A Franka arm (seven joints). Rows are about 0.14 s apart.
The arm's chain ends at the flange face. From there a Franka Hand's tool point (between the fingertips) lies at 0.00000 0.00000 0.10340 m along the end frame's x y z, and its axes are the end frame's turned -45 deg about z.
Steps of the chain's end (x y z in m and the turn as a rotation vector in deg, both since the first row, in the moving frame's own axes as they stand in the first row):
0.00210, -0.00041, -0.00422, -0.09, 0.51, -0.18
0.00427, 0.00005, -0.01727, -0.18, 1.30, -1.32
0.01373, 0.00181, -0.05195, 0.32, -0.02, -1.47
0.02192, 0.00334, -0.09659, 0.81, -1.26, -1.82
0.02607, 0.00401, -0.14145, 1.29, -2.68, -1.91
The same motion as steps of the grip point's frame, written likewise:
0.00231, 0.00196, -0.00422, -0.42, 0.30, -0.18
0.00443, 0.00493, -0.01730, -1.05, 0.79, -1.32
0.00881, 0.01055, -0.05195, 0.24, 0.21, -1.47
0.01252, 0.01523, -0.09663, 1.46, -0.32, -1.82
0.01374, 0.01624, -0.14159, 2.81, -0.98, -1.91

